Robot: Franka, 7 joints.
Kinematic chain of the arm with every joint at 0, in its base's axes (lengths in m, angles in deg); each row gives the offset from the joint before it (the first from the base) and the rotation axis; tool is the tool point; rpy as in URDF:
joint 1: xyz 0 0 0.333 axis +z
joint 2: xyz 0 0 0 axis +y
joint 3: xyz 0 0 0.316 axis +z
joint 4: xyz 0.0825 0 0 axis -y
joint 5: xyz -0.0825 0 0.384 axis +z
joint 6: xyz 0 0 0 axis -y
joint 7: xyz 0.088 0 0 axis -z
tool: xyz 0 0 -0.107 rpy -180 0 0
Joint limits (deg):
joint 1: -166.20..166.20
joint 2: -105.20..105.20
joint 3: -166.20..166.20
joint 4: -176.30..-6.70
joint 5: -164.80..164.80
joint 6: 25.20..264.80
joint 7: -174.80..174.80
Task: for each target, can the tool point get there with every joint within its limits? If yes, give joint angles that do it. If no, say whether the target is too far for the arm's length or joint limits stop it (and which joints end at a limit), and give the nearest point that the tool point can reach.
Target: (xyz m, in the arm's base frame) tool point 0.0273 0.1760 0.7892
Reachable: yes | joints 8.19 -61.71 5.63 -132.08 -68.74 238.99 113.96
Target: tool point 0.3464 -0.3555 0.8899
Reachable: yes | joints 75.29 -8.06 -123.75 -54.61 -129.54 198.49 -8.81
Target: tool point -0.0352 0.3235 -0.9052
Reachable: no: too far | nearest point -0.0329 0.3023 -0.3604 | short by 0.545 m
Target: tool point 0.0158 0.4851 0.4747
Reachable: yes | joints 4.45 -32.99 61.88 -134.02 -74.55 204.35 38.53
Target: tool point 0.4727 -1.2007 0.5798
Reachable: no: too far | nearest point 0.3087 -0.7840 0.4942 | short by 0.456 m
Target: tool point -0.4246 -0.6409 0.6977
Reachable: yes | joints -99.58 58.28 -76.92 -35.41 -91.76 135.18 -4.41
